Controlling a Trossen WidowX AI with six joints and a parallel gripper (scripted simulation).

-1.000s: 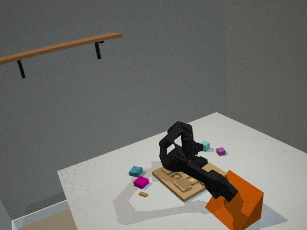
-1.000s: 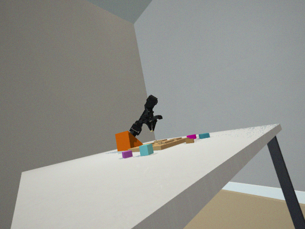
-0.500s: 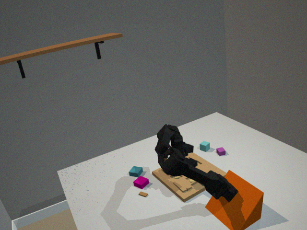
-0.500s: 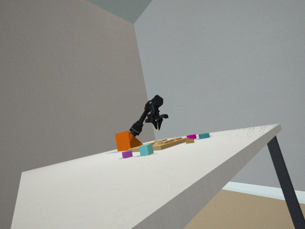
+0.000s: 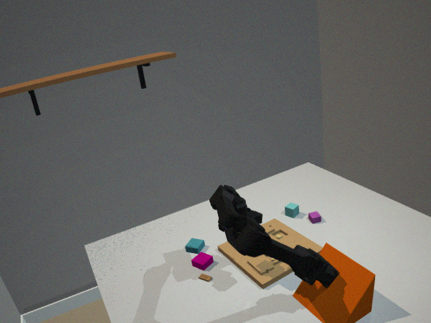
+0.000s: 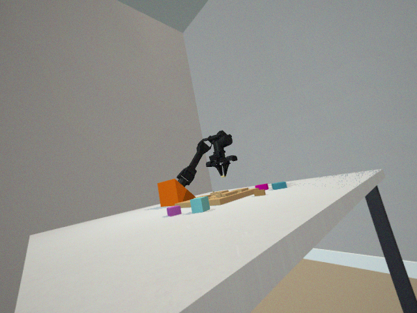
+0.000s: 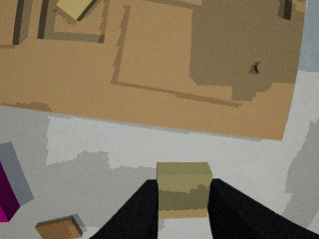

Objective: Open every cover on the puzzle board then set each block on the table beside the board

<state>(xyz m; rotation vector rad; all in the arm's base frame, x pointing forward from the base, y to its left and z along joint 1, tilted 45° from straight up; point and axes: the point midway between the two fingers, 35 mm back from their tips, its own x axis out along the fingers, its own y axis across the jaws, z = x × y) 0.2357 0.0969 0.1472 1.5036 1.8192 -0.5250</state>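
My gripper tip is now 8 cm short of the tan puzzle board, 12 cm to the left of it and 9 cm above it. Round my gripper tip: flat brown piece 7 cm ahead, 14 cm to the left, 11 cm below; teal block 26 cm ahead, 10 cm to the left, 10 cm below; magenta block 15 cm ahead, 12 cm to the left, 10 cm below.
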